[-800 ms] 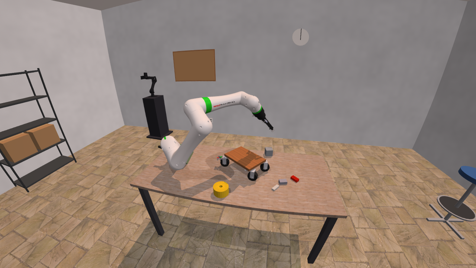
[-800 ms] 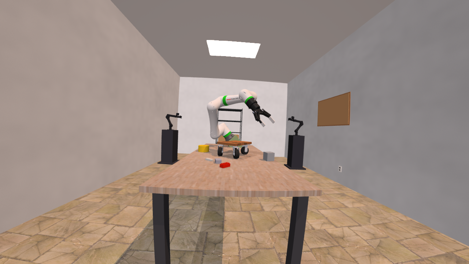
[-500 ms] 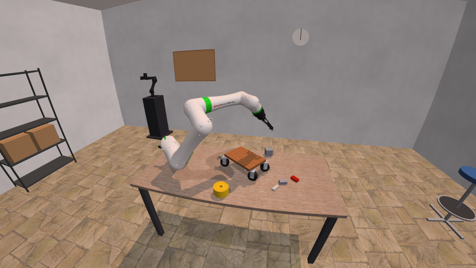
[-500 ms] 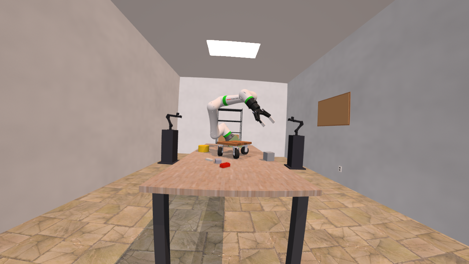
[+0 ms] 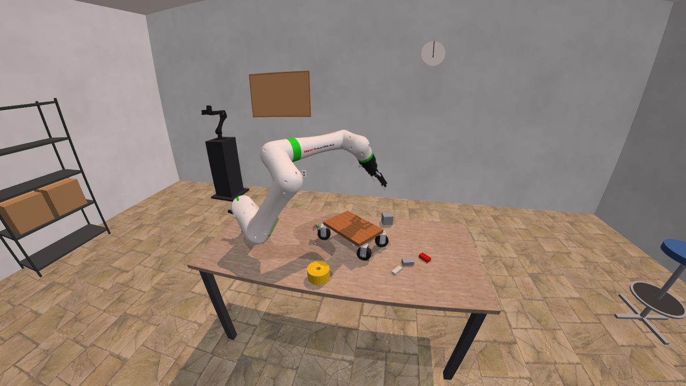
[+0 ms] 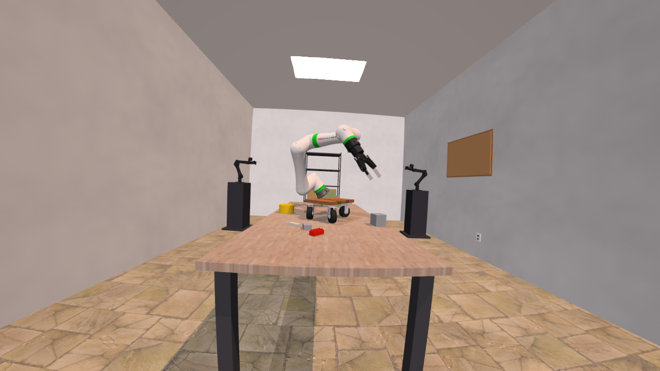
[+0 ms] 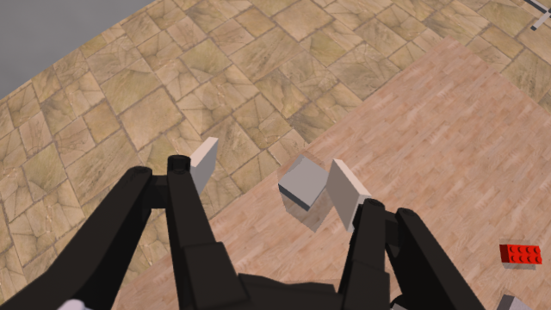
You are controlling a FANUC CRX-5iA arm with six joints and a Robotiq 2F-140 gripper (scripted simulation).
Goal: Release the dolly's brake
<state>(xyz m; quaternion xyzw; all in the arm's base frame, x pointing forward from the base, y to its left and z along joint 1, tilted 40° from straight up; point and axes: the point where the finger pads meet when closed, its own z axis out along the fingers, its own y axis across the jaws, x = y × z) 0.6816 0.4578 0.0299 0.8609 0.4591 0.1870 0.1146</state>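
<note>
Now: hand 34 cm past the brake pedal, 27 cm to the left of it and 22 cm above it. Round my hand: red brick: 32 cm to the right, 31 cm ahead, 29 cm below; then grey cube: 27 cm below, 6 cm ahead, 2 cm to the left; then pale bar: 45 cm to the right, 29 cm below, 17 cm ahead.
</note>
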